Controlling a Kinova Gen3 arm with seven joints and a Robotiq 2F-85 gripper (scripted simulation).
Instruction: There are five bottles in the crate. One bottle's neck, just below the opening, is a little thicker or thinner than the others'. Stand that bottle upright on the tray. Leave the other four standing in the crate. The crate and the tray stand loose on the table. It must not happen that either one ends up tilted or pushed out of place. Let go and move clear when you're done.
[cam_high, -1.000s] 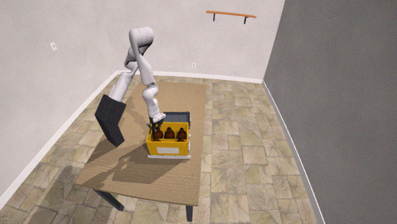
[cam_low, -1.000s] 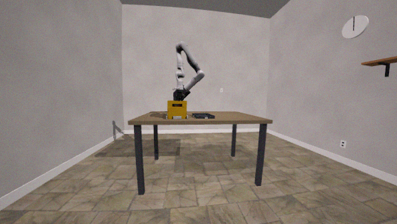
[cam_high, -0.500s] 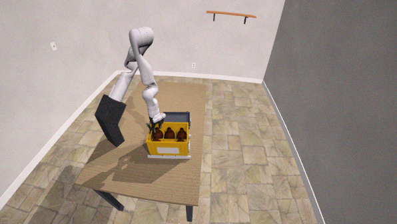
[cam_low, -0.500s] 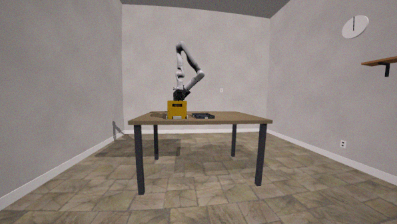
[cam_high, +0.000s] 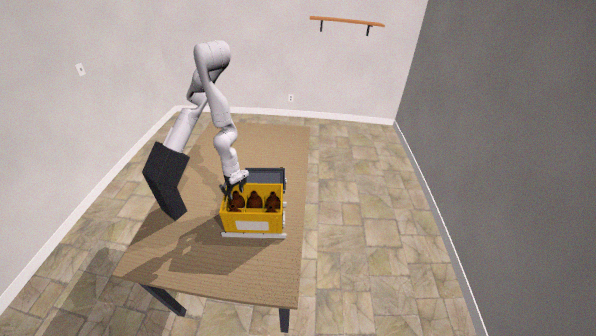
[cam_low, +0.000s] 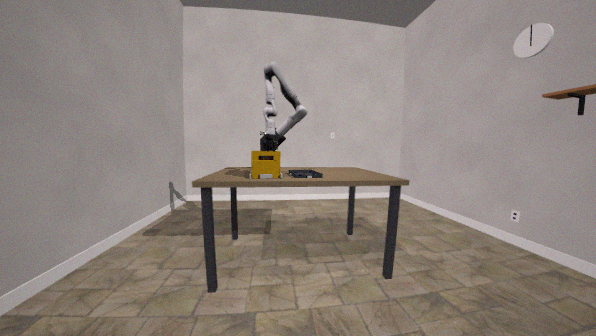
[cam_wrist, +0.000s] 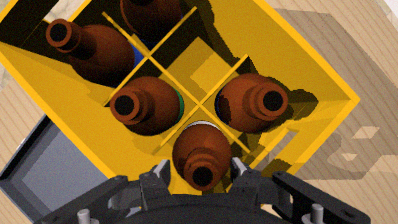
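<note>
Right now the yellow crate is 90 mm ahead of my hand, 30 mm to the right of it and 70 mm below it. From my hand the other things lie so: dark grey tray 70 mm ahead, 260 mm to the left, 140 mm below.
</note>
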